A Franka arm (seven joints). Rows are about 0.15 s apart.
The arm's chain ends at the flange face. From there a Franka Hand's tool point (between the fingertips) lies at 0.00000 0.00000 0.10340 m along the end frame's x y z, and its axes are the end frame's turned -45 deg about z.
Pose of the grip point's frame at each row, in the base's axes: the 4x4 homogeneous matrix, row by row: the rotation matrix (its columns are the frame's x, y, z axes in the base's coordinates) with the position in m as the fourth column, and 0 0 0 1 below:
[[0.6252 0.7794 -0.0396 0.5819], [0.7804 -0.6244 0.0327 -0.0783], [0.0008 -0.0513 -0.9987 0.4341], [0 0 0 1]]
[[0.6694 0.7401 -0.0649 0.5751], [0.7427 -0.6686 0.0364 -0.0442], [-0.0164 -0.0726 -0.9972 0.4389], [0 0 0 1]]
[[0.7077 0.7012 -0.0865 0.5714], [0.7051 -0.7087 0.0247 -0.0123], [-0.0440 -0.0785 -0.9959 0.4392], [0 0 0 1]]
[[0.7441 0.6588 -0.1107 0.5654], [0.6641 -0.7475 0.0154 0.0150], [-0.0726 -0.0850 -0.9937 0.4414], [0 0 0 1]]
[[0.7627 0.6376 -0.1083 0.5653], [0.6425 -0.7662 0.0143 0.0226], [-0.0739 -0.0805 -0.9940 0.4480], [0 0 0 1]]
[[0.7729 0.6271 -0.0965 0.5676], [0.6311 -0.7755 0.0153 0.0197], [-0.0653 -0.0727 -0.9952 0.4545], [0 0 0 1]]
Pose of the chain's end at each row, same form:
[[0.9932 0.1090 -0.0396 0.5860], [0.1103 -0.9933 0.0327 -0.0817], [-0.0357 -0.0368 -0.9987 0.5374], [0 0 0 1]]
[[0.9967 0.0500 -0.0649 0.5818], [0.0524 -0.9979 0.0364 -0.0480], [-0.0629 -0.0397 -0.9972 0.5420], [0 0 0 1]]
[[0.9962 -0.0046 -0.0865 0.5803], [-0.0025 -0.9997 0.0247 -0.0149], [-0.0866 -0.0244 -0.9959 0.5422], [0 0 0 1]]
[[0.9920 -0.0603 -0.1107 0.5768], [-0.0590 -0.9982 0.0154 0.0134], [-0.1114 -0.0088 -0.9937 0.5441], [0 0 0 1]]
[[0.9902 -0.0885 -0.1083 0.5765], [-0.0875 -0.9961 0.0143 0.0211], [-0.1092 -0.0047 -0.9940 0.5508], [0 0 0 1]]
[[0.9899 -0.1031 -0.0965 0.5776], [-0.1021 -0.9946 0.0153 0.0181], [-0.0976 -0.0052 -0.9952 0.5574], [0 0 0 1]]

